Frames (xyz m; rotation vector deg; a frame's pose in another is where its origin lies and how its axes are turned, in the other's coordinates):
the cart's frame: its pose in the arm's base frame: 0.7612 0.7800 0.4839 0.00 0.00 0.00
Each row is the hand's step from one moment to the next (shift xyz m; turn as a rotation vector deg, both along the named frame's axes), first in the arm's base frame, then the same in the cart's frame.
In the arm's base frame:
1: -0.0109 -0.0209 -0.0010 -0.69 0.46 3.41
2: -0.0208 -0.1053 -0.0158 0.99 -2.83 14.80
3: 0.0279 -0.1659 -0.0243 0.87 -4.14 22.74
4: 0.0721 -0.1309 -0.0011 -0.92 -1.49 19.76
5: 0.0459 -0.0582 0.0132 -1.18 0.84 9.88
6: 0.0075 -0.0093 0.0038 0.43 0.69 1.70
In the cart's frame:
1: -0.0109 -0.0209 -0.0010 -0.69 0.46 3.41
2: -0.0208 -0.1053 -0.0158 0.99 -2.83 14.80
3: 0.0279 -0.1659 -0.0243 0.87 -4.14 22.74
4: 0.0721 -0.1309 -0.0011 -0.92 -1.49 19.76
5: 0.0459 -0.0582 0.0132 -1.18 0.84 9.88
6: 0.0075 -0.0093 0.0038 0.43 0.69 1.70

